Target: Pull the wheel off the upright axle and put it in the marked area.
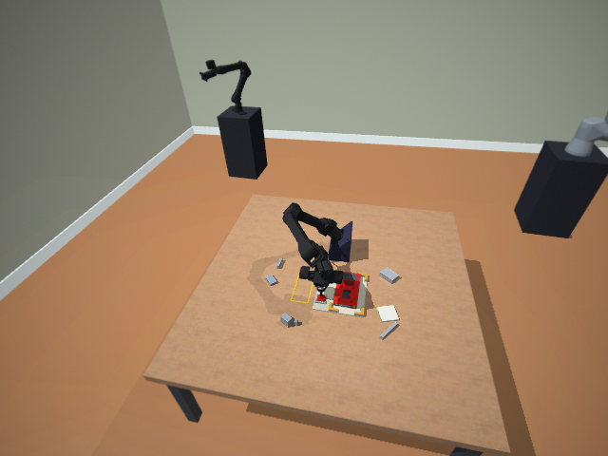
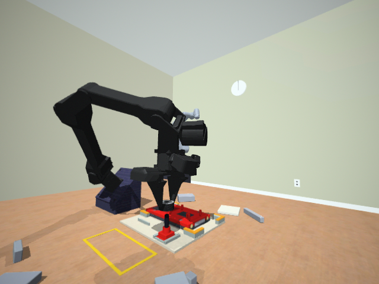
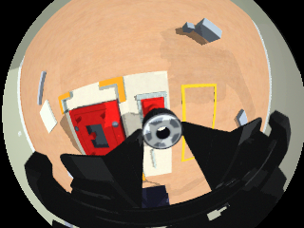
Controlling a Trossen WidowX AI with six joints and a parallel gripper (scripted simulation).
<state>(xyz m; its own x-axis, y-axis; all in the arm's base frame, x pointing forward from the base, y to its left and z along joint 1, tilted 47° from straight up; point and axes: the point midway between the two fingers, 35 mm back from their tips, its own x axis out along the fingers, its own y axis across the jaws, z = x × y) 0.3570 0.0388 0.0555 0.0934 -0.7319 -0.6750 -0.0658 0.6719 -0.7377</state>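
Now: gripper tip 50 mm above the dark axle. Also, from my gripper tip: cream tile (300 mm to the left, 80 mm below, 10 mm ahead); then base plate (100 mm to the left, 70 mm below, 60 mm behind); then black wheel (right at my gripper tip).
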